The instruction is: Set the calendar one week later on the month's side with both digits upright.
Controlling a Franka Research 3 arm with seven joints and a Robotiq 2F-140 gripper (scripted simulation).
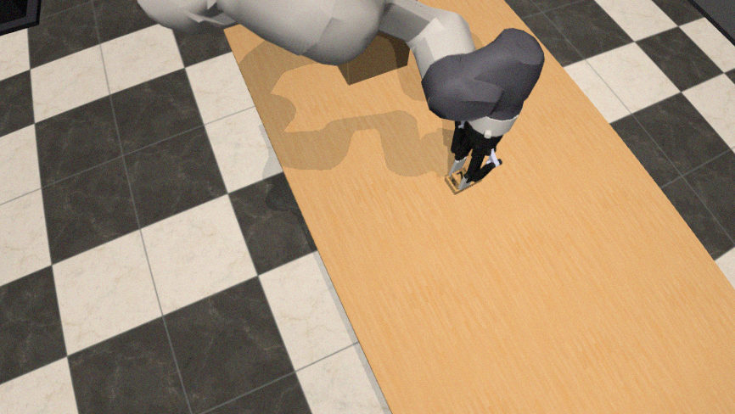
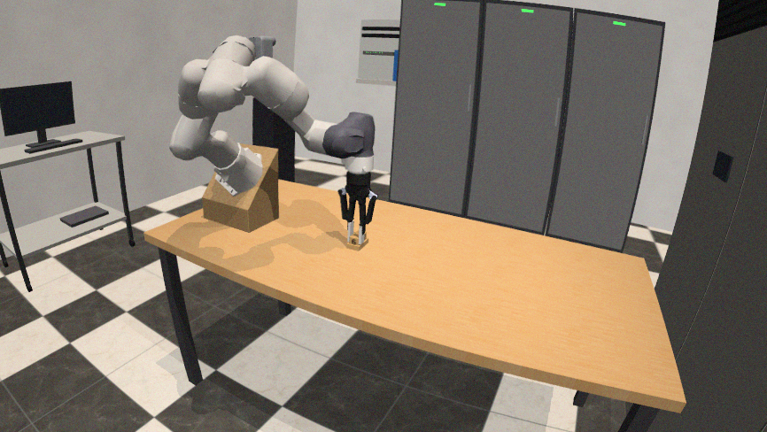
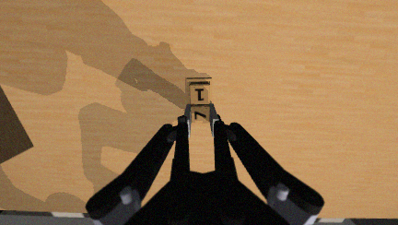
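Now: the wooden tray 2 cm to the left of my hand and 4 cm below it.
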